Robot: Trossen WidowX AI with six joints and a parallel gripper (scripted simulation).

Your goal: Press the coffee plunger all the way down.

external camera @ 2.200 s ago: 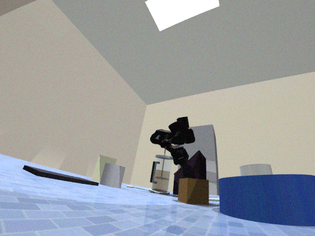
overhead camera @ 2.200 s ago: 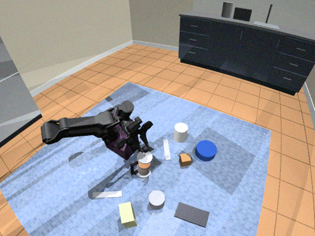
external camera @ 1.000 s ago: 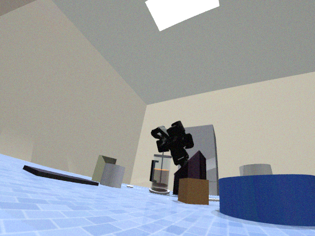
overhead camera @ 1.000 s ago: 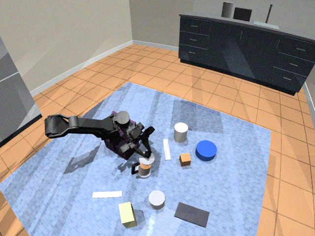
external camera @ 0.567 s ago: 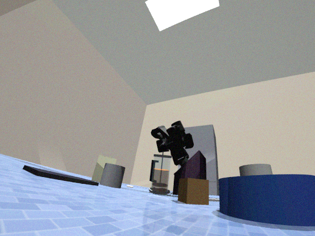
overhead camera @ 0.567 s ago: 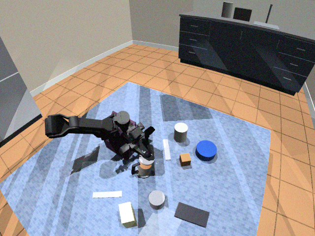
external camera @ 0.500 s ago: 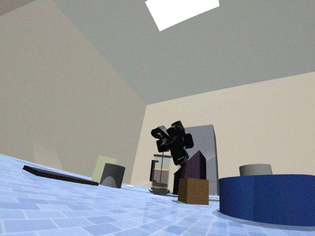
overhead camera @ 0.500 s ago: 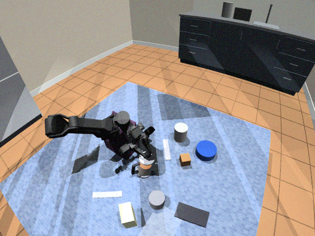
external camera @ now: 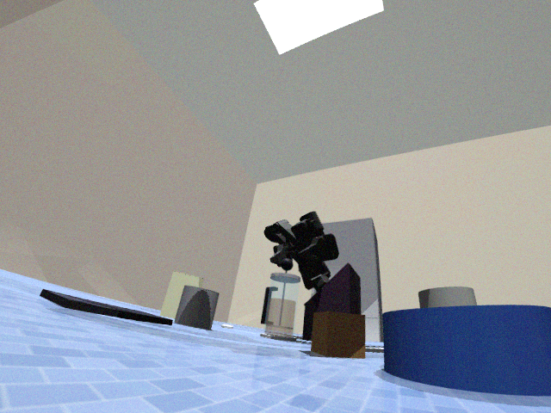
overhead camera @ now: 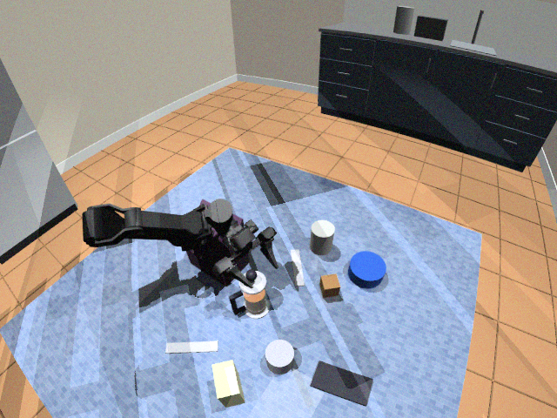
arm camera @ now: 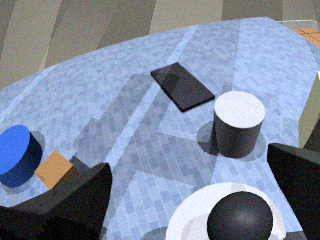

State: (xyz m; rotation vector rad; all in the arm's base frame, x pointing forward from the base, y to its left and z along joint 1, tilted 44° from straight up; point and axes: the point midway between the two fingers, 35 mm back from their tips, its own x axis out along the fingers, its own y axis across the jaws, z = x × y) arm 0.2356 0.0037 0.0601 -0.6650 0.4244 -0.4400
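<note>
The coffee press is 90 mm below my gripper tip, 40 mm behind it and 20 mm to the right of it. Round my gripper tip: orange cube (160 mm to the left, 150 mm below, 130 mm ahead); dark slab (280 mm ahead, 170 mm below, 90 mm to the right); yellow block (250 mm to the right, 120 mm below, 50 mm ahead).
</note>
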